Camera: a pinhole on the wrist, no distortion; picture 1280 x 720 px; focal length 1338.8 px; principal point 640.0 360.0 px. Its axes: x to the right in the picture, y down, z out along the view. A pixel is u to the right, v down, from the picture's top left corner.
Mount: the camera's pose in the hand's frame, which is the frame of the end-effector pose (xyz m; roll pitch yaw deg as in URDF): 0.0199 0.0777 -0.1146 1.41 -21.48 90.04
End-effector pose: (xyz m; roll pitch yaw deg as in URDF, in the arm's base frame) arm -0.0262 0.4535 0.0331 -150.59 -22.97 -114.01
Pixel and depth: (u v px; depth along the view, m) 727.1 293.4 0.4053
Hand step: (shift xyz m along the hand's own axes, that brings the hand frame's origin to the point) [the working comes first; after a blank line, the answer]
In the camera's frame: 0.0264 -0.0202 0.4053

0.0501 -0.0459 0.2716
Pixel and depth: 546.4 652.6 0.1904
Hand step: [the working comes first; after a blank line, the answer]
In the camera's frame: -0.0133 0.0416 0.1904

-0.0170 -0.0048 0.0586
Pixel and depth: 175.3 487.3 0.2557
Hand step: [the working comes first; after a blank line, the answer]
In the camera's frame: -0.0888 0.0243 0.2557

0.0020 -0.0987 0.0913
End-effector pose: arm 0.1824 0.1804 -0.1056 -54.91 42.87 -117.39
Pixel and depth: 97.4 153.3 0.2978
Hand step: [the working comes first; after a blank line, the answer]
In the camera's frame: -0.1207 -0.0460 0.2978

0.0733 -0.1432 0.1172
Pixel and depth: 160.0 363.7 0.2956
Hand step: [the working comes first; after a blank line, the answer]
In the camera's frame: -0.1060 0.0008 0.2956

0.0265 -0.1291 0.1216
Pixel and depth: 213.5 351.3 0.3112
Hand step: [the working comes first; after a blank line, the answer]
In the camera's frame: -0.0991 -0.0020 0.3112

0.0297 -0.1284 0.1385
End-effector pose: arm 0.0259 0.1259 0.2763 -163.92 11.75 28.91
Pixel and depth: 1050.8 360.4 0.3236
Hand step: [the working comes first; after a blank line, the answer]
In the camera's frame: 0.0993 0.0001 0.3236

0.0278 0.0516 0.2228
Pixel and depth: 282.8 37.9 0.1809
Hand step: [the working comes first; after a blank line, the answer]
In the camera's frame: -0.0483 -0.0435 0.1809

0.0679 -0.0330 0.0350
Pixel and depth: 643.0 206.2 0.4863
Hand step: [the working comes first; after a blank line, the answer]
In the camera's frame: 0.0011 -0.0559 0.4863

0.0878 -0.0988 0.3369
